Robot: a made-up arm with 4 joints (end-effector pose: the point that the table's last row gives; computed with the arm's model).
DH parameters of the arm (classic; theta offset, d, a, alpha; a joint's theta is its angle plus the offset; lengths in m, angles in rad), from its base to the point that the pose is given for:
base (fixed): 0 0.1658 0 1.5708
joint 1: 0 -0.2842 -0.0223 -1.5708
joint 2: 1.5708 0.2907 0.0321 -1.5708
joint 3: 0 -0.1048 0.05 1.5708
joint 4: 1.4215 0 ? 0
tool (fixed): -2.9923 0.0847 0 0
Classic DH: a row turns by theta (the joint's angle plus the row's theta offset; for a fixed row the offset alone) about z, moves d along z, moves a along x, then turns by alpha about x.
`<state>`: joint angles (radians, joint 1 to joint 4).
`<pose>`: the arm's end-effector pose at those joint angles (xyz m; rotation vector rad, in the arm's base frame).
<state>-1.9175 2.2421 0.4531 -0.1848</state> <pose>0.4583 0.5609 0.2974 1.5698 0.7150 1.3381</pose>
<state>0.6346 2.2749 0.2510 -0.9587</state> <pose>-0.3003 0.5577 0.4716 -0.4085 -0.8080 1.2849</pose>
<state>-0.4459 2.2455 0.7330 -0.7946</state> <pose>0.0643 0.5274 0.6628 0.2595 -0.4236 1.3237</pose>
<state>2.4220 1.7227 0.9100 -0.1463</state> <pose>-0.1253 0.6481 -0.2156 2.0249 2.1107 0.0593</pose>
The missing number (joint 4, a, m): -0.2878
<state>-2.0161 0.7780 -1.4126 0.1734</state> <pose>0.2014 0.5294 -0.2485 1.7502 1.8898 -0.9466</pose>
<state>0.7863 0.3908 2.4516 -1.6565</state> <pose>-0.3250 0.5421 0.3664 1.1397 2.5696 1.1298</pose>
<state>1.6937 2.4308 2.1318 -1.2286</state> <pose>-0.4033 0.2162 -0.1782 0.1451 2.2049 -0.8958</pose>
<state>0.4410 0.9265 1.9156 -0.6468</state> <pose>-0.1472 0.6277 0.5481 -1.4506 -1.7214 -0.1200</pose>
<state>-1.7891 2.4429 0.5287 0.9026</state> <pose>0.3308 0.2661 0.5518 1.8885 -0.5696 2.2346</pose>
